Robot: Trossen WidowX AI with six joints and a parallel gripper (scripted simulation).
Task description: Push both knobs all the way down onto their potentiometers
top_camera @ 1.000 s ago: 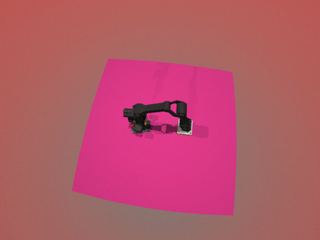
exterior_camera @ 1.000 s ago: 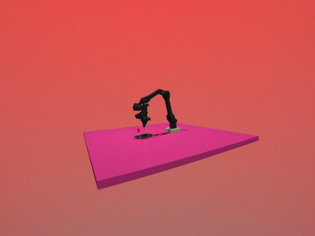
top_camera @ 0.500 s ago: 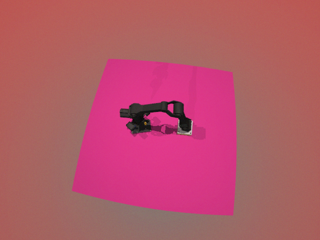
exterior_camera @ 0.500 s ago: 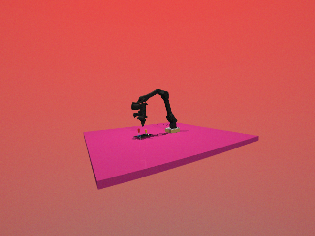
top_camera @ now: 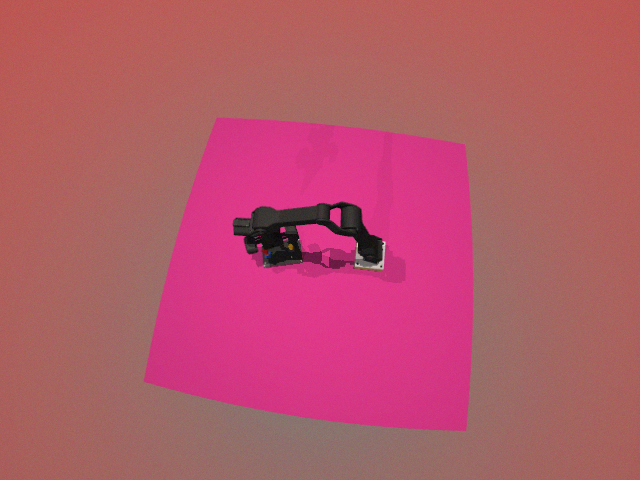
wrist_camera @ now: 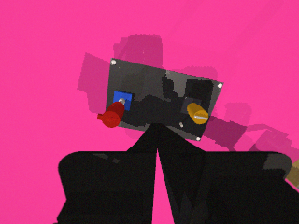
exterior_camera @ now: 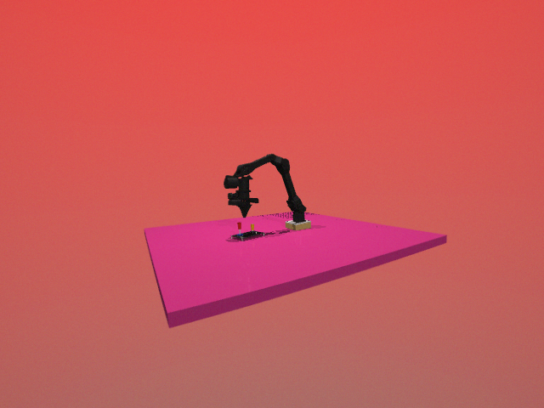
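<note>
The red knob is 40 mm ahead of my gripper tip, 30 mm to the left of it and 30 mm below it. Also, from my gripper tip: orange knob 60 mm below, 50 mm behind, 30 mm to the right.
</note>
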